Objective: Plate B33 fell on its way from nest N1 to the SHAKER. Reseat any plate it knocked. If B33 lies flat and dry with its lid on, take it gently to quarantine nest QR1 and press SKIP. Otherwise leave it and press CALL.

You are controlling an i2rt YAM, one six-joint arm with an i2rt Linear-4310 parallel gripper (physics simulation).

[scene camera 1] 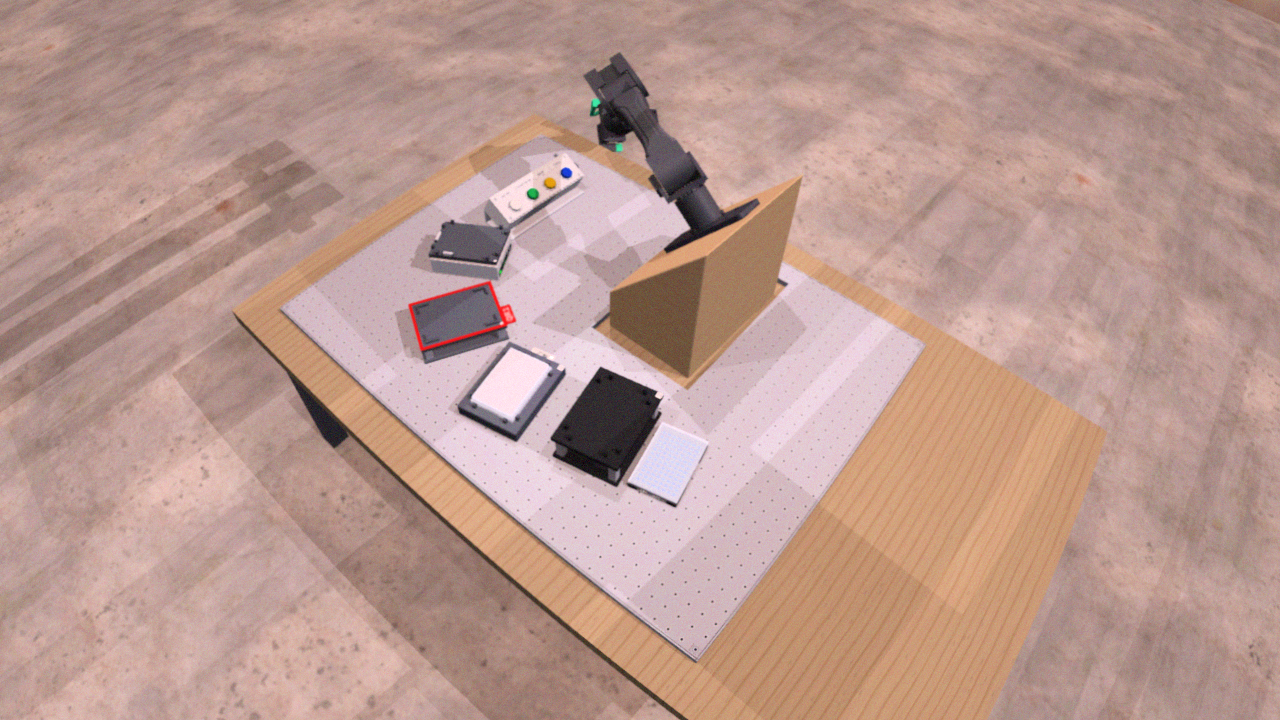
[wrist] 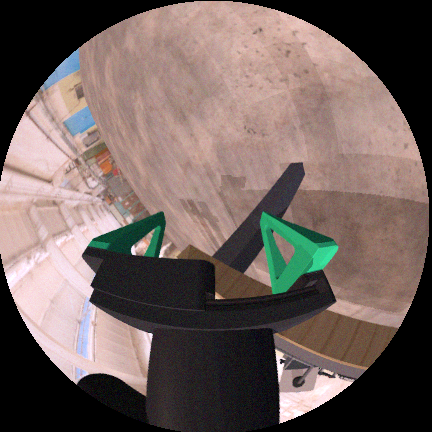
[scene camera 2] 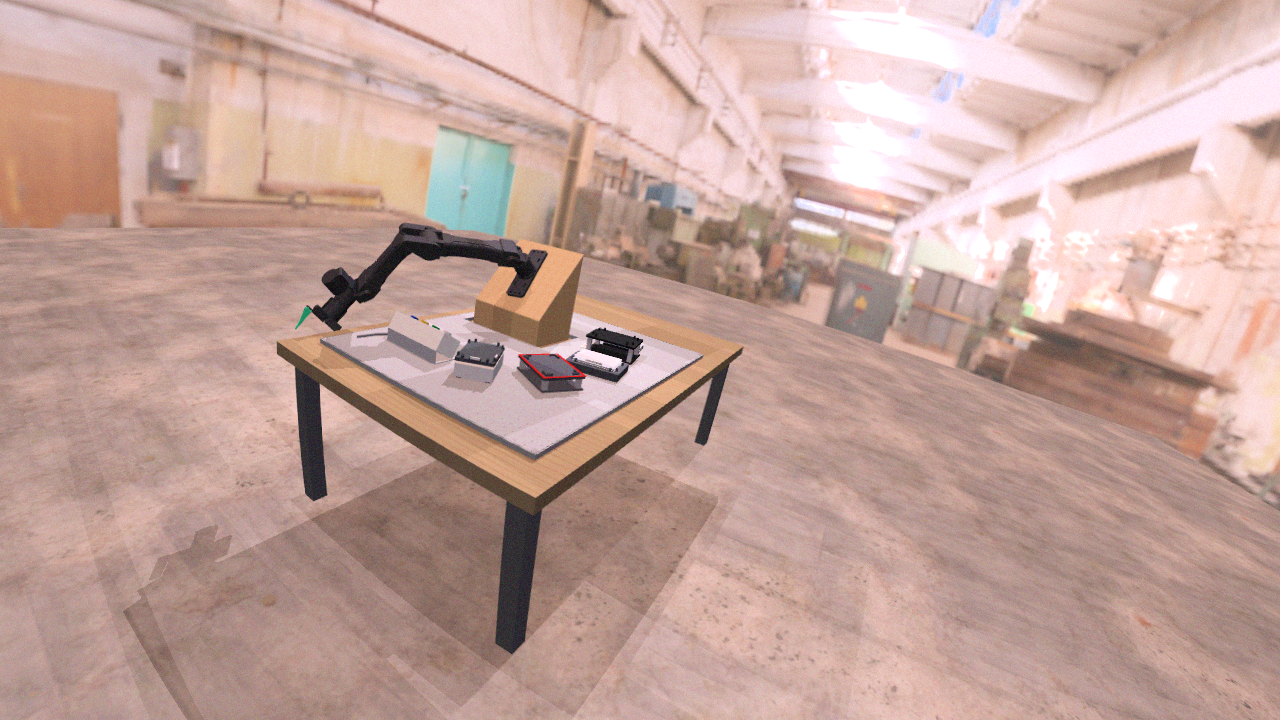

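My gripper is open and empty, with green fingers apart, high near the table's far corner beyond the button box. A pale blue plate with a fine grid lies flat on the mat beside a raised black nest; its label, lid and dryness cannot be made out. A white plate sits on a low dark nest. The red-rimmed nest QR1 holds no visible plate. A grey box with a dark top, which looks like the shaker, stands beside the button box.
A tall wooden wedge carries the arm's base and stands beside the nests. The perforated mat lies on the wooden table. The wrist view shows floor, a table edge and a dark table leg.
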